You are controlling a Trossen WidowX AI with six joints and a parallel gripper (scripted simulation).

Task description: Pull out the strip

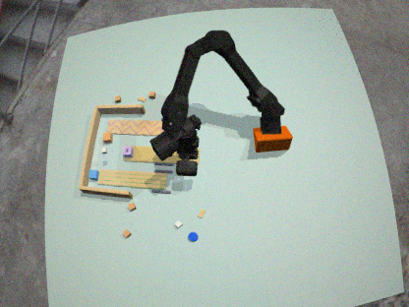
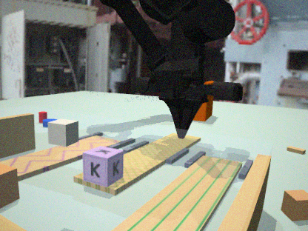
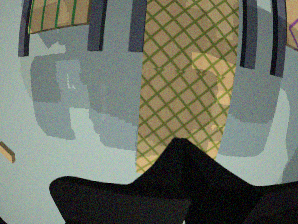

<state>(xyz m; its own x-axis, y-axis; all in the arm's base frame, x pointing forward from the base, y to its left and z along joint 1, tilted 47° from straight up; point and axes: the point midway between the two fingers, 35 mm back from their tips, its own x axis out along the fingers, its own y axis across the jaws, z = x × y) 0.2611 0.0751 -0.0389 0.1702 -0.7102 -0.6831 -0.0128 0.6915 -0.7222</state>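
Now: gripper tip 21 cm short of the labelled cube and 2 cm below it. Round my gripper tip: red cylinder 30 cm to the right, 4 cm ahead, 1 cm above.
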